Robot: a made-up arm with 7 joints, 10 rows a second.
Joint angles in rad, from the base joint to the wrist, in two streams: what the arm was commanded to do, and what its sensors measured. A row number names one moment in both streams.
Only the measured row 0 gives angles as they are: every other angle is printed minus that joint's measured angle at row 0.
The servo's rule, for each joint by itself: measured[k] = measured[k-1] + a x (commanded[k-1-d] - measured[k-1]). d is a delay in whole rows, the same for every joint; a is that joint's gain. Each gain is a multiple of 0.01, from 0.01 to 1. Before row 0 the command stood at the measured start. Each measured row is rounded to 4 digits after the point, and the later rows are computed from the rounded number. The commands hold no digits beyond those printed.
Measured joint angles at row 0:
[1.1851, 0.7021, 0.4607, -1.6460, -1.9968, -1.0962, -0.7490]
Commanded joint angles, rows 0 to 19:
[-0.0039, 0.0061, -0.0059, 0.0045, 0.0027, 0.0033, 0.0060]
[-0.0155, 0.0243, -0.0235, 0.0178, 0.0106, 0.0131, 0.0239]
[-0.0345, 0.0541, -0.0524, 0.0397, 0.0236, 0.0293, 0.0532]
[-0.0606, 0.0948, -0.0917, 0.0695, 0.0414, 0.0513, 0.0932]
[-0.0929, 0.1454, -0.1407, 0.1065, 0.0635, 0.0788, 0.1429]
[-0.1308, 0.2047, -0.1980, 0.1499, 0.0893, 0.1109, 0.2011]
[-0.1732, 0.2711, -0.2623, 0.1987, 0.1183, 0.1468, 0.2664]
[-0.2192, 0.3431, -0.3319, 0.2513, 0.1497, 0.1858, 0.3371]
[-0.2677, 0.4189, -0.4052, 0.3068, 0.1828, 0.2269, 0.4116]
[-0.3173, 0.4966, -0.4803, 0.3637, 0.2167, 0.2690, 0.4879]
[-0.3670, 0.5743, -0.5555, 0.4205, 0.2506, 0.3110, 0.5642]
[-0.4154, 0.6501, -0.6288, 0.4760, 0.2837, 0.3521, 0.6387]
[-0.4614, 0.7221, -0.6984, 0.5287, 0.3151, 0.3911, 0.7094]
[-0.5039, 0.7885, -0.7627, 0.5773, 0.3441, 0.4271, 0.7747]
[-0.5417, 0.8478, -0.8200, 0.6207, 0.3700, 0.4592, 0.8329]
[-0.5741, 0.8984, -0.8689, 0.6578, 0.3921, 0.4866, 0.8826]
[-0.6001, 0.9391, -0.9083, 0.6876, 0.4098, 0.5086, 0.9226]
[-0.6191, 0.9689, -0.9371, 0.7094, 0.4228, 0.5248, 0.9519]
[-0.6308, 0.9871, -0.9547, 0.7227, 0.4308, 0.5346, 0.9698]
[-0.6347, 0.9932, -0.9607, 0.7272, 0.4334, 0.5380, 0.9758]
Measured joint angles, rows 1 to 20:
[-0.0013, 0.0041, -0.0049, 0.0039, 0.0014, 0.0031, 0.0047]
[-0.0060, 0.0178, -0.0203, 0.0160, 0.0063, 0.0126, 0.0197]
[-0.0154, 0.0425, -0.0469, 0.0366, 0.0155, 0.0285, 0.0458]
[-0.0303, 0.0781, -0.0841, 0.0652, 0.0292, 0.0502, 0.0828]
[-0.0510, 0.1239, -0.1311, 0.1011, 0.0474, 0.0774, 0.1297]
[-0.0773, 0.1788, -0.1866, 0.1436, 0.0696, 0.1092, 0.1854]
[-0.1089, 0.2416, -0.2494, 0.1915, 0.0954, 0.1449, 0.2486]
[-0.1453, 0.3106, -0.3179, 0.2435, 0.1242, 0.1838, 0.3176]
[-0.1857, 0.3842, -0.3904, 0.2986, 0.1553, 0.2247, 0.3909]
[-0.2291, 0.4606, -0.4650, 0.3552, 0.1878, 0.2668, 0.4666]
[-0.2746, 0.5379, -0.5401, 0.4120, 0.2211, 0.3088, 0.5427]
[-0.3211, 0.6142, -0.6137, 0.4677, 0.2543, 0.3499, 0.6176]
[-0.3674, 0.6876, -0.6840, 0.5208, 0.2865, 0.3890, 0.6892]
[-0.4124, 0.7562, -0.7493, 0.5700, 0.3170, 0.4252, 0.7559]
[-0.4551, 0.8185, -0.8080, 0.6141, 0.3451, 0.4575, 0.8160]
[-0.4944, 0.8728, -0.8585, 0.6521, 0.3700, 0.4851, 0.8679]
[-0.5293, 0.9179, -0.8998, 0.6830, 0.3911, 0.5074, 0.9106]
[-0.5589, 0.9526, -0.9308, 0.7060, 0.4079, 0.5239, 0.9428]
[-0.5826, 0.9761, -0.9506, 0.7205, 0.4200, 0.5341, 0.9639]
[-0.5998, 0.9877, -0.9590, 0.7263, 0.4271, 0.5378, 0.9732]
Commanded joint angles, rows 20 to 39:
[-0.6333, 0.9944, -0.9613, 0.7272, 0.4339, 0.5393, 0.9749]
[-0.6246, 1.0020, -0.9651, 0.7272, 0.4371, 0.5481, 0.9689]
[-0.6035, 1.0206, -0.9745, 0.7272, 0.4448, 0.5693, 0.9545]
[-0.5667, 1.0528, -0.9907, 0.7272, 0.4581, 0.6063, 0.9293]
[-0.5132, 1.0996, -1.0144, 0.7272, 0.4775, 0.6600, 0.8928]
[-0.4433, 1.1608, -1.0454, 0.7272, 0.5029, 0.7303, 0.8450]
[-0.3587, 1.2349, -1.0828, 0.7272, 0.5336, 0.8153, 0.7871]
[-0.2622, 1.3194, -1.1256, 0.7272, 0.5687, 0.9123, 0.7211]
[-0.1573, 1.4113, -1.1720, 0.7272, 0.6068, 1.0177, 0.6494]
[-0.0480, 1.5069, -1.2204, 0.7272, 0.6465, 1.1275, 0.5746]
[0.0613, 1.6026, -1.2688, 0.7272, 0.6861, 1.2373, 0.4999]
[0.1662, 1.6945, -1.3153, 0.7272, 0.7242, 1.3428, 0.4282]
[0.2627, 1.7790, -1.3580, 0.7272, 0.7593, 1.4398, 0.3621]
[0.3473, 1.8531, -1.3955, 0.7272, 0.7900, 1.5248, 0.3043]
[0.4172, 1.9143, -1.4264, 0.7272, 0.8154, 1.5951, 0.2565]
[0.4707, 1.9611, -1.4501, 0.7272, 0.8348, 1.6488, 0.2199]
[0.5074, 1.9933, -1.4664, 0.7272, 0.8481, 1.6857, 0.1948]
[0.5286, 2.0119, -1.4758, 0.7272, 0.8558, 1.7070, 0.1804]
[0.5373, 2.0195, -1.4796, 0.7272, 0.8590, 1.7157, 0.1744]
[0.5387, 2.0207, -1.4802, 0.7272, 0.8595, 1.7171, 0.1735]
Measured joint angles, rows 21 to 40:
[-0.6109, 0.9923, -0.9609, 0.7271, 0.4307, 0.5392, 0.9745]
[-0.6154, 0.9989, -0.9644, 0.7272, 0.4341, 0.5477, 0.9701]
[-0.6115, 1.0137, -0.9728, 0.7272, 0.4398, 0.5682, 0.9579]
[-0.5967, 1.0403, -0.9877, 0.7272, 0.4495, 0.6044, 0.9356]
[-0.5691, 1.0806, -1.0099, 0.7272, 0.4643, 0.6572, 0.9022]
[-0.5276, 1.1351, -1.0394, 0.7272, 0.4848, 0.7266, 0.8576]
[-0.4719, 1.2030, -1.0754, 0.7272, 0.5107, 0.8109, 0.8026]
[-0.4027, 1.2822, -1.1171, 0.7272, 0.5414, 0.9072, 0.7390]
[-0.3217, 1.3700, -1.1627, 0.7272, 0.5761, 1.0122, 0.6691]
[-0.2314, 1.4631, -1.2106, 0.7272, 0.6134, 1.1217, 0.5954]
[-0.1348, 1.5580, -1.2589, 0.7272, 0.6519, 1.2315, 0.5209]
[-0.0355, 1.6508, -1.3057, 0.7272, 0.6902, 1.3372, 0.4486]
[0.0629, 1.7380, -1.3491, 0.7272, 0.7268, 1.4347, 0.3811]
[0.1568, 1.8163, -1.3876, 0.7272, 0.7603, 1.5203, 0.3212]
[0.2427, 1.8829, -1.4198, 0.7272, 0.7895, 1.5914, 0.2707]
[0.3179, 1.9361, -1.4449, 0.7272, 0.8135, 1.6459, 0.2311]
[0.3804, 1.9750, -1.4627, 0.7272, 0.8318, 1.6837, 0.2028]
[0.4293, 2.0001, -1.4736, 0.7272, 0.8445, 1.7058, 0.1853]
[0.4649, 2.0133, -1.4786, 0.7272, 0.8522, 1.7152, 0.1768]
[0.4893, 2.0183, -1.4799, 0.7272, 0.8561, 1.7170, 0.1742]

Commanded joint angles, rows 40 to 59:
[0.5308, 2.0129, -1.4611, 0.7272, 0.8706, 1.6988, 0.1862]
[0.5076, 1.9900, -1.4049, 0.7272, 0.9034, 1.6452, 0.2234]
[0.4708, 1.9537, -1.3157, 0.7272, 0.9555, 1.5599, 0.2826]
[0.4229, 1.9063, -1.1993, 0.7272, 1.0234, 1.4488, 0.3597]
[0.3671, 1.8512, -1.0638, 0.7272, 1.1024, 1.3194, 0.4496]
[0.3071, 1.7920, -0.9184, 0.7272, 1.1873, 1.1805, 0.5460]
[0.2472, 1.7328, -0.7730, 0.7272, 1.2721, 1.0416, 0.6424]
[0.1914, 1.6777, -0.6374, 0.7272, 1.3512, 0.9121, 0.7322]
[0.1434, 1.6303, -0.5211, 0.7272, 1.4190, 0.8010, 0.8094]
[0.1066, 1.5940, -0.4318, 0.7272, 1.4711, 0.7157, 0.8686]
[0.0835, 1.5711, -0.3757, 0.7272, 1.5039, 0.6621, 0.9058]
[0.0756, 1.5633, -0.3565, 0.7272, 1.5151, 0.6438, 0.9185]
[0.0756, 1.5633, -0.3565, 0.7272, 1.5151, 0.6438, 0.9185]
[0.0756, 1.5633, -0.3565, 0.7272, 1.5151, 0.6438, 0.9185]
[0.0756, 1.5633, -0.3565, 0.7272, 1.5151, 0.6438, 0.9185]
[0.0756, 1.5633, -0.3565, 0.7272, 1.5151, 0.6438, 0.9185]
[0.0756, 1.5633, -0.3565, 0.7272, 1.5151, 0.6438, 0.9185]
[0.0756, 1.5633, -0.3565, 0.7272, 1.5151, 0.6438, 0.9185]
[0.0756, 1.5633, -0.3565, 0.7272, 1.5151, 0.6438, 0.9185]
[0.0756, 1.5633, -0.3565, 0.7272, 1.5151, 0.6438, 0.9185]
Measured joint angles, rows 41 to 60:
[0.5030, 2.0146, -1.4643, 0.7272, 0.8638, 1.6997, 0.1836]
[0.5045, 1.9979, -1.4150, 0.7272, 0.8848, 1.6479, 0.2146]
[0.4934, 1.9678, -1.3326, 0.7272, 0.9223, 1.5643, 0.2676]
[0.4701, 1.9260, -1.2220, 0.7272, 0.9759, 1.4546, 0.3394]
[0.4361, 1.8751, -1.0907, 0.7272, 1.0429, 1.3262, 0.4254]
[0.3935, 1.8186, -0.9477, 0.7272, 1.1194, 1.1878, 0.5195]
[0.3452, 1.7603, -0.8027, 0.7272, 1.2003, 1.0489, 0.6154]
[0.2944, 1.7041, -0.6655, 0.7272, 1.2803, 0.9189, 0.7065]
[0.2446, 1.6539, -0.5456, 0.7272, 1.3538, 0.8069, 0.7868]
[0.1991, 1.6132, -0.4511, 0.7272, 1.4160, 0.7203, 0.8506]
[0.1610, 1.5846, -0.3885, 0.7272, 1.4626, 0.6650, 0.8937]
[0.1328, 1.5701, -0.3619, 0.7272, 1.4904, 0.6449, 0.9130]
[0.1139, 1.5655, -0.3574, 0.7272, 1.5035, 0.6439, 0.9173]
[0.1013, 1.5640, -0.3567, 0.7272, 1.5096, 0.6438, 0.9182]
[0.0928, 1.5635, -0.3565, 0.7272, 1.5125, 0.6438, 0.9184]
[0.0871, 1.5634, -0.3565, 0.7272, 1.5139, 0.6438, 0.9185]
[0.0833, 1.5633, -0.3565, 0.7272, 1.5145, 0.6438, 0.9185]
[0.0808, 1.5633, -0.3565, 0.7272, 1.5148, 0.6438, 0.9185]
[0.0791, 1.5633, -0.3565, 0.7272, 1.5150, 0.6438, 0.9185]
[0.0779, 1.5633, -0.3565, 0.7272, 1.5151, 0.6438, 0.9185]

